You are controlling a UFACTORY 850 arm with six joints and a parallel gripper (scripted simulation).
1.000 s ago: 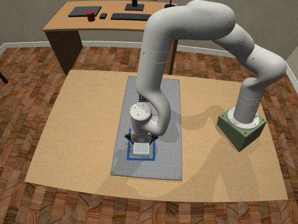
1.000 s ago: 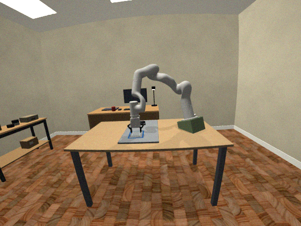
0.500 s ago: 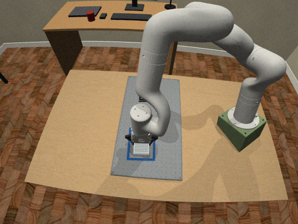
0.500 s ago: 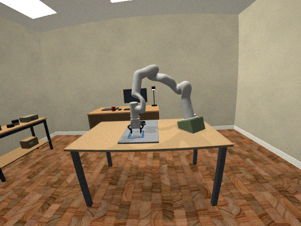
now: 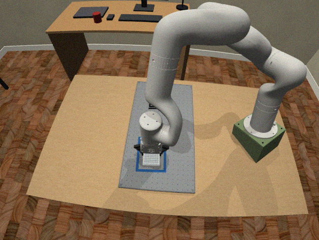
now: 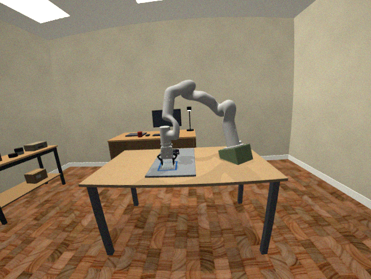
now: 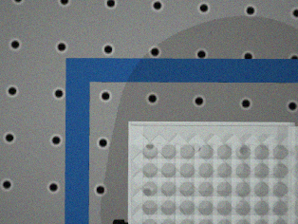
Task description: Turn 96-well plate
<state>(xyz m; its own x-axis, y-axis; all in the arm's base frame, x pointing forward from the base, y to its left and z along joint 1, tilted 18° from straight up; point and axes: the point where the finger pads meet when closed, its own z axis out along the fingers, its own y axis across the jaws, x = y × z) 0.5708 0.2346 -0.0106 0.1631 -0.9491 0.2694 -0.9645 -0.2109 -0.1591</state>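
Right now my hand is 10 mm above the 96-well plate. From my hand the other things lie so: plate nest: 370 mm to the right, 40 mm ahead, 10 mm below.
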